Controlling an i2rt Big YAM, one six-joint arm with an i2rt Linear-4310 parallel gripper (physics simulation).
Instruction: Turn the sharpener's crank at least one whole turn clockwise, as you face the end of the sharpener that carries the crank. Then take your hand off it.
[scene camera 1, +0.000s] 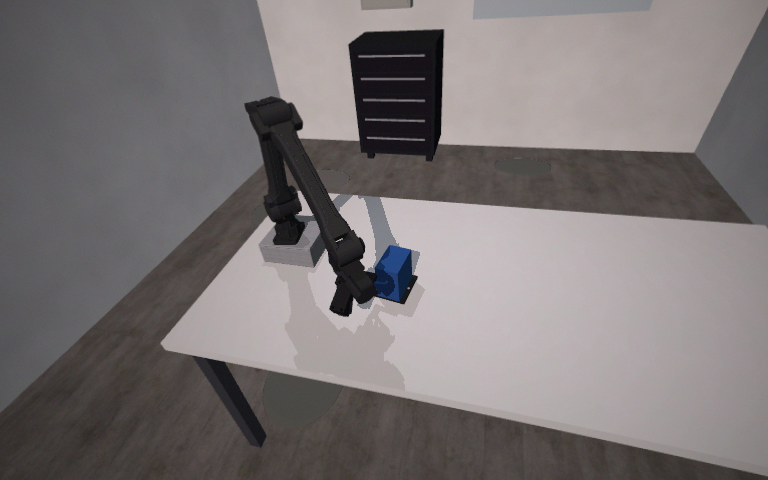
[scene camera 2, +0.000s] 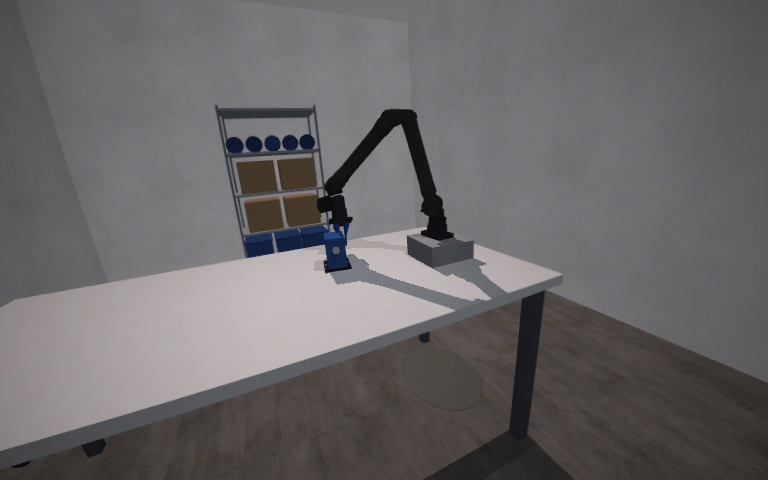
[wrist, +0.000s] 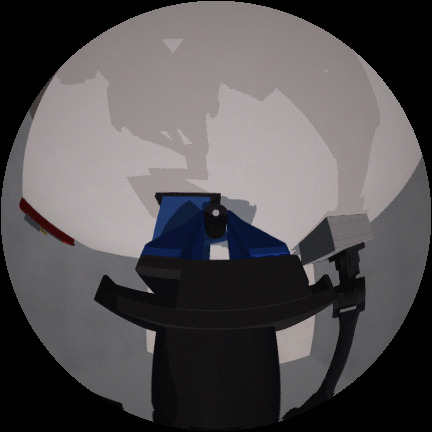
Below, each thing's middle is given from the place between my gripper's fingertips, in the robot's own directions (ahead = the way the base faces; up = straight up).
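Scene:
With the blue sharpener (scene camera 1: 395, 266) as my reference, I find my hand 1 cm above it, 7 cm to the right of it and 7 cm short of it.

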